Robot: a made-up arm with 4 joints. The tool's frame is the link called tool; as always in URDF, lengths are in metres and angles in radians.
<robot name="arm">
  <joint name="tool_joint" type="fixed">
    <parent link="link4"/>
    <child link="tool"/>
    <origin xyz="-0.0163 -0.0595 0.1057" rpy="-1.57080 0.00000 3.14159"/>
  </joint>
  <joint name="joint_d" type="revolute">
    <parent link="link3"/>
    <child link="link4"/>
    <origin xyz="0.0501 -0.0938 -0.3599" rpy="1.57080 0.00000 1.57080"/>
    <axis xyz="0 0 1"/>
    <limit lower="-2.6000" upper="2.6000"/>
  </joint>
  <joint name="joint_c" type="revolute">
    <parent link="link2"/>
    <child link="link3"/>
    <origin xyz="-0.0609 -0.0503 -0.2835" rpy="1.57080 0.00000 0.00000"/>
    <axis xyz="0 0 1"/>
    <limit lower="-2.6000" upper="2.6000"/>
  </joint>
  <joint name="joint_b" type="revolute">
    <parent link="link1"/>
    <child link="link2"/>
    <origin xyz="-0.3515 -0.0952 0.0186" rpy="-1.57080 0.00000 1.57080"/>
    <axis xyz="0 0 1"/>
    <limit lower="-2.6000" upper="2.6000"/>
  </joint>
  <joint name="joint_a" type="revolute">
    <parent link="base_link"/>
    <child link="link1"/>
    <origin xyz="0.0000 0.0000 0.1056" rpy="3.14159 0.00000 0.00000"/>
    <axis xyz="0 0 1"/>
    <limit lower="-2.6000" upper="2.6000"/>
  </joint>
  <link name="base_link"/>
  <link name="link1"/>
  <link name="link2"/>
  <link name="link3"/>
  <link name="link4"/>
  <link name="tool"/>
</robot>
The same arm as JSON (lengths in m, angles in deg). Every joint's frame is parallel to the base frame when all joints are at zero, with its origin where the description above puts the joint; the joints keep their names.
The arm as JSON. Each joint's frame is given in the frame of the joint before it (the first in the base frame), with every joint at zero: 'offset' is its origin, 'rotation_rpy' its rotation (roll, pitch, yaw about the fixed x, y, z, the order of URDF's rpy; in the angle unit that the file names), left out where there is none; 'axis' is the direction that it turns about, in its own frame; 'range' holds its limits. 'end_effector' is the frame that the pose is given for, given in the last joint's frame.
{"length_unit": "m", "angle_unit": "deg", "chain": [{"id": "joint_a", "offset": [0.0, 0.0, 0.1056], "axis": "-z", "range": [-148.97, 148.97]}, {"id": "joint_b", "offset": [-0.3515, 0.0952, -0.0186], "axis": "-x", "range": [-148.97, 148.97]}, {"id": "joint_c", "offset": [0.2835, 0.0609, -0.0503], "axis": "-z", "range": [-148.97, 148.97]}, {"id": "joint_d", "offset": [0.0938, -0.0501, 0.3599], "axis": "-y", "range": [-148.97, 148.97]}], "end_effector": {"offset": [0.0163, -0.1057, 0.0595], "rotation_rpy": [0.0, 0.0, 0.0]}}
